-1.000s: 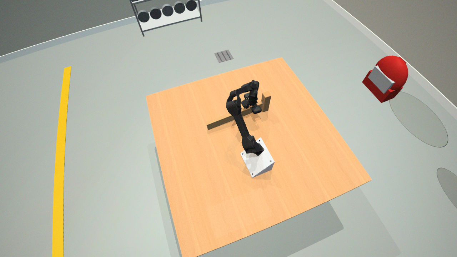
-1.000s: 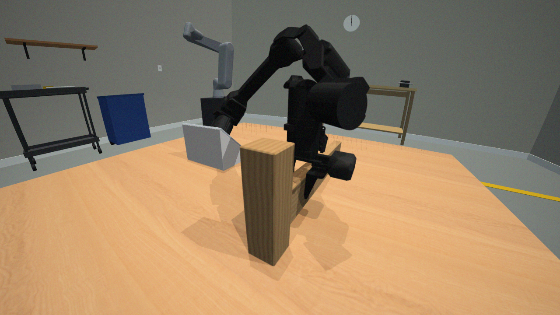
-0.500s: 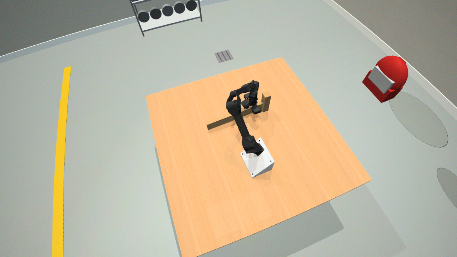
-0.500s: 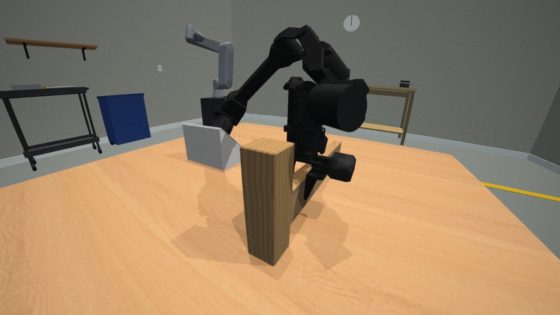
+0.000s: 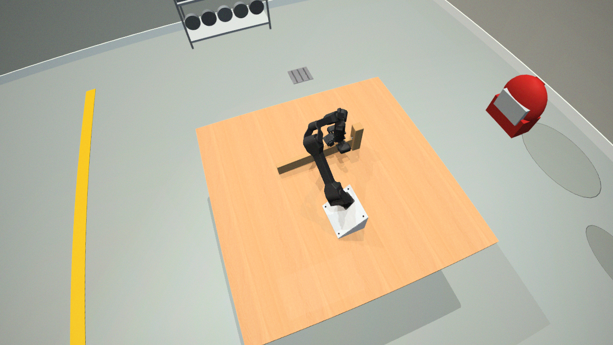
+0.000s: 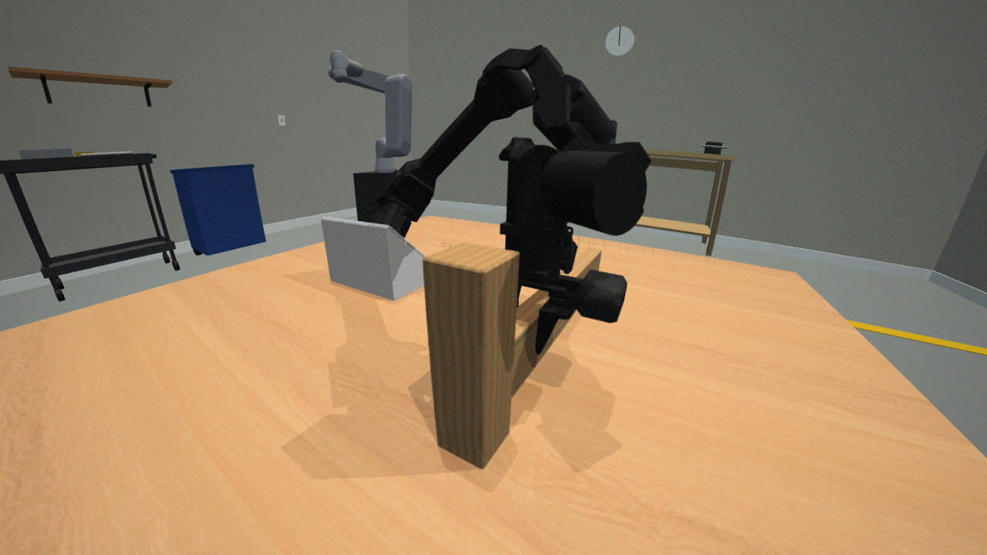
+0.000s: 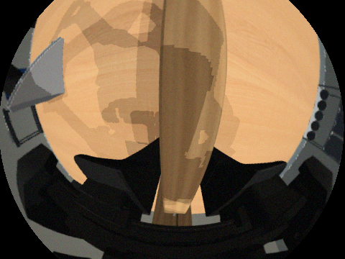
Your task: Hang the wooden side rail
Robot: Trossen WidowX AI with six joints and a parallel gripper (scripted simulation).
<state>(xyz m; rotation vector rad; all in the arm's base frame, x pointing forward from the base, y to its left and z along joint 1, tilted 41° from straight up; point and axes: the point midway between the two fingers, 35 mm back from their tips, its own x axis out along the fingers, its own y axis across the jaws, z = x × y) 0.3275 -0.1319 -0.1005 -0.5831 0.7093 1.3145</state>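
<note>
Now: gripper tip 11 cm to the left of the headboard post, 5 cm below it and 2 cm past it.
</note>
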